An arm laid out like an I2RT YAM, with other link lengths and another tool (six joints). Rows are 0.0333 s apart.
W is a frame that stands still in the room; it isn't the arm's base.
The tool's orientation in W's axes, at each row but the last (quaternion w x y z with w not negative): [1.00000 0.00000 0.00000 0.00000]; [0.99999 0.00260 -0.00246 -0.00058]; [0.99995 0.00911 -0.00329 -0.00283]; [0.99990 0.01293 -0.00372 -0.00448]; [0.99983 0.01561 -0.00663 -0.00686]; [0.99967 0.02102 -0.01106 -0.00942]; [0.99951 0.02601 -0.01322 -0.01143]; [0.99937 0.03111 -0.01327 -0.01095]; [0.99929 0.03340 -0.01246 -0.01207]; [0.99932 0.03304 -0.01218 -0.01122]
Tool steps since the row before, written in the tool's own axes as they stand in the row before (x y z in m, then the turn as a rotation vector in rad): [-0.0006 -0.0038 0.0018 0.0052 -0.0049 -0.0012]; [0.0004 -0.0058 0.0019 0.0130 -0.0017 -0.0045]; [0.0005 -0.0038 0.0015 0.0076 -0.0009 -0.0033]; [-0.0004 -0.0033 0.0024 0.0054 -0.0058 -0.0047]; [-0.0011 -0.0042 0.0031 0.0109 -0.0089 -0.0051]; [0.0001 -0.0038 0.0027 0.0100 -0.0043 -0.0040]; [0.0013 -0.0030 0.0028 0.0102 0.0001 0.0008]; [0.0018 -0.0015 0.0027 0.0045 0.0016 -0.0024]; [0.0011 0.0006 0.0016 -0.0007 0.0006 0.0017]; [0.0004 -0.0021 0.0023 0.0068 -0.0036 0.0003]
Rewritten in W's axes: [-0.0006 -0.0038 0.0018 0.0052 -0.0049 -0.0012]; [0.0004 -0.0058 0.0019 0.0130 -0.0017 -0.0044]; [0.0005 -0.0038 0.0014 0.0076 -0.0009 -0.0033]; [-0.0004 -0.0034 0.0023 0.0054 -0.0057 -0.0048]; [-0.0012 -0.0043 0.0030 0.0108 -0.0089 -0.0052]; [0.0000 -0.0039 0.0025 0.0100 -0.0043 -0.0040]; [0.0012 -0.0032 0.0027 0.0102 -0.0002 0.0011]; [0.0017 -0.0017 0.0026 0.0046 0.0016 -0.0022]; [0.0011 0.0005 0.0017 -0.0007 0.0005 0.0017]; [0.0003 -0.0023 0.0022 0.0067 -0.0038 0.0002]
